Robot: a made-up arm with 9 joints. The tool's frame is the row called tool.
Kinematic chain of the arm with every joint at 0, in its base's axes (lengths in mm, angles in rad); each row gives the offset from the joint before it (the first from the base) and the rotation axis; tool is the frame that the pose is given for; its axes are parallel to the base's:
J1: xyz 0 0 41 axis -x
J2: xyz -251 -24 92 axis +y
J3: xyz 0 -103 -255 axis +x
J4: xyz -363 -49 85 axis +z
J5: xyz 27 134 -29 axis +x
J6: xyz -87 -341 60 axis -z
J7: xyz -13 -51 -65 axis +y
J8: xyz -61 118 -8 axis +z
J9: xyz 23 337 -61 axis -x
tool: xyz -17 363 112
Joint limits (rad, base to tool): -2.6..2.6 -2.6..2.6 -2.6..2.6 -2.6..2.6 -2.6..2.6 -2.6..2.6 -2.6..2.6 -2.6..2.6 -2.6..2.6
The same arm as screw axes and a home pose.
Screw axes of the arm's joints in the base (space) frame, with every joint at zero. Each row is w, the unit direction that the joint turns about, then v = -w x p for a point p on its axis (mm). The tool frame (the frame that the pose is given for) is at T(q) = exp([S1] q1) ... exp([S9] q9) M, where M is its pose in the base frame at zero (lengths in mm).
S1 = (-1, 0, 0, 0.0, -41.0, 0.0)
S2 = (0, 1, 0, -133.0, 0.0, -251.0)
S3 = (1, 0, 0, 0.0, -122.0, 127.0)
S4 = (0, 0, 1, -176.0, 614.0, 0.0)
S5 = (1, 0, 0, 0.0, -66.0, 42.0)
S6 = (0, 0, -1, 383.0, -674.0, 0.0)
S7 = (0, 1, 0, 71.0, 0.0, -687.0)
S8 = (0, 0, 1, -316.0, 748.0, 0.0)
S9 = (-1, 0, 0, 0.0, 140.0, 21.0)
M: xyz -742.0 384.0 -28.0 (mm) rpy 0.0000 0.0000 0.0000 (rad, as in URDF)
Joint limits (rad, base to tool): -2.6000..2.6000 -2.6000..2.6000 -2.6000..2.6000 -2.6000..2.6000 -2.6000..2.6000 -2.6000..2.6000 -2.6000..2.6000 -2.6000..2.6000 -2.6000..2.6000

